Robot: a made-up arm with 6 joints. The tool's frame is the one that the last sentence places.
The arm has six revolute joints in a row. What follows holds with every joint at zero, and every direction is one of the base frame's.
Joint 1 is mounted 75.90 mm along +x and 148.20 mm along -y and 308.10 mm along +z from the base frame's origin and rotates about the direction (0.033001, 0.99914, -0.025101).
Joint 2 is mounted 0.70 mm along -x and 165.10 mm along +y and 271.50 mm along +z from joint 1 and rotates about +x.
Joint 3 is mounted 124.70 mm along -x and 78.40 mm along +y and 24.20 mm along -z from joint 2 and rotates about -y.
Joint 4 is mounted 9.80 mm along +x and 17.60 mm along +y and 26.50 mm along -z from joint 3 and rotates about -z.
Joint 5 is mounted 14.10 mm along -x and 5.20 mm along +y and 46.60 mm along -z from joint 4 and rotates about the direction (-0.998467, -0.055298, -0.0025).
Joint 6 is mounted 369.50 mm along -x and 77.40 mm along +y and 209.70 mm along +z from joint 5 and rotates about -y.
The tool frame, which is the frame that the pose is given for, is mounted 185.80 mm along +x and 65.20 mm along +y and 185.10 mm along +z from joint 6; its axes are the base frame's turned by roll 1.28, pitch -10.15 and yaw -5.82 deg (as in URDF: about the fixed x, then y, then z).
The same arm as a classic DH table. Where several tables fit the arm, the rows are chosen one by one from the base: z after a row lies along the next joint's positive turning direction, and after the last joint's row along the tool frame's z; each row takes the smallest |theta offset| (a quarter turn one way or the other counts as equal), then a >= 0, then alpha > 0; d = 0 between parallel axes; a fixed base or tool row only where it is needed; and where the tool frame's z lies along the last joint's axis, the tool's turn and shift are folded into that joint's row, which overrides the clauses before.
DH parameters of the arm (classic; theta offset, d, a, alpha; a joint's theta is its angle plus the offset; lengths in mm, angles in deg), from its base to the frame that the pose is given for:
base (fixed): -1.89 304.4 80.8 -91.44
joint 1: 89.95 12.7 -275.6 88.11
joint 2: 1.44 -130.6 24.2 90
joint 3: 90 -96 9.8 90
joint 4: 86.83 73.1 -6 -89.86
joint 5: 90.01 383.3 210.6 86.83
joint 6: -79.92 -163.7 215.7 -89.75
tool (fixed): -5.73 149.2 0 0

